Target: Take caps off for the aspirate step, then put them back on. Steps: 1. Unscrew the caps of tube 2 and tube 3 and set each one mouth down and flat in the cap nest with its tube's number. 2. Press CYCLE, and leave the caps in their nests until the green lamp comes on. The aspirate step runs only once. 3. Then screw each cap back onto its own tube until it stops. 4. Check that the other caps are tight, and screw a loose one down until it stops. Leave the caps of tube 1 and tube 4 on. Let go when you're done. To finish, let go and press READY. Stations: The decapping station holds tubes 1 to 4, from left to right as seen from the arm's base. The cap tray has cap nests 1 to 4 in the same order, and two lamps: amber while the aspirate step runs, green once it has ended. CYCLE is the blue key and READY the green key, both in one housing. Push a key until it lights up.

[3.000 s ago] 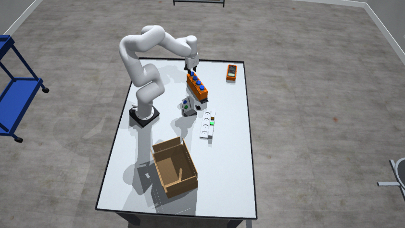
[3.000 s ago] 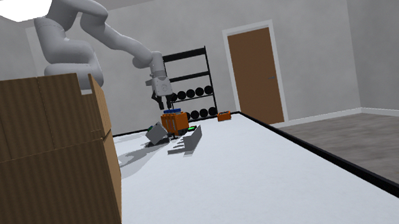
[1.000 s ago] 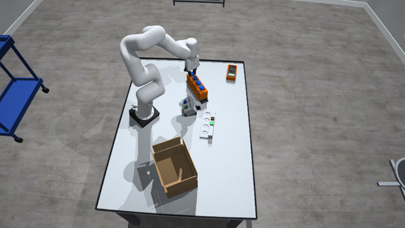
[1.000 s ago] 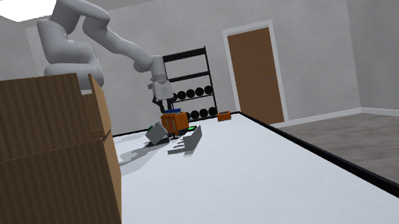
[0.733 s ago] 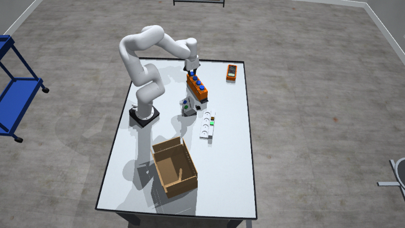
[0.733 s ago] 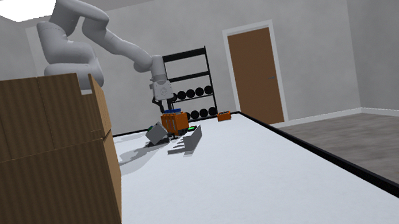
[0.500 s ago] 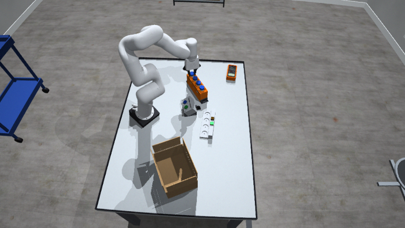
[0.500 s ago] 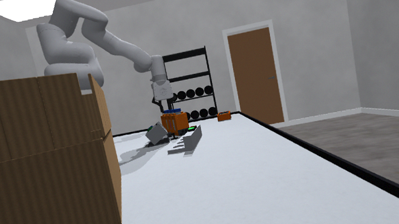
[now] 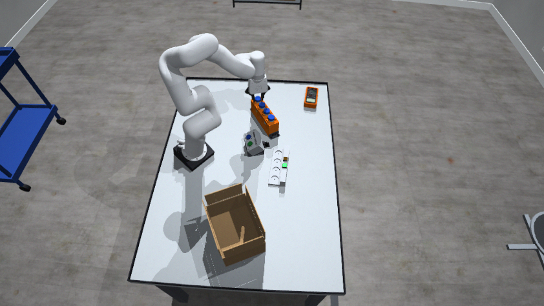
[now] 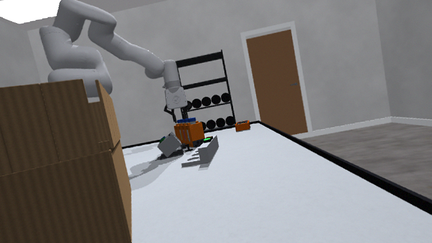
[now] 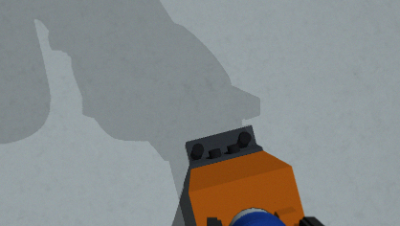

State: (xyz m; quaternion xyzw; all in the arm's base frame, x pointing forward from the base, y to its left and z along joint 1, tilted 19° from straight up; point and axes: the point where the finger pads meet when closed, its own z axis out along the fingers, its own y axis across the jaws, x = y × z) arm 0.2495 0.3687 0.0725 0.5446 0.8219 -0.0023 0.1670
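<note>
Right now the blue cap is 40 mm to the right of my hand, 30 mm ahead of it and 10 mm below it. The rest, counted from my hand: green key 280 mm to the right, 60 mm below; then blue key 230 mm to the right, 60 mm below, 20 mm behind; then grey key housing 250 mm to the right, 70 mm below, 10 mm ahead.
</note>
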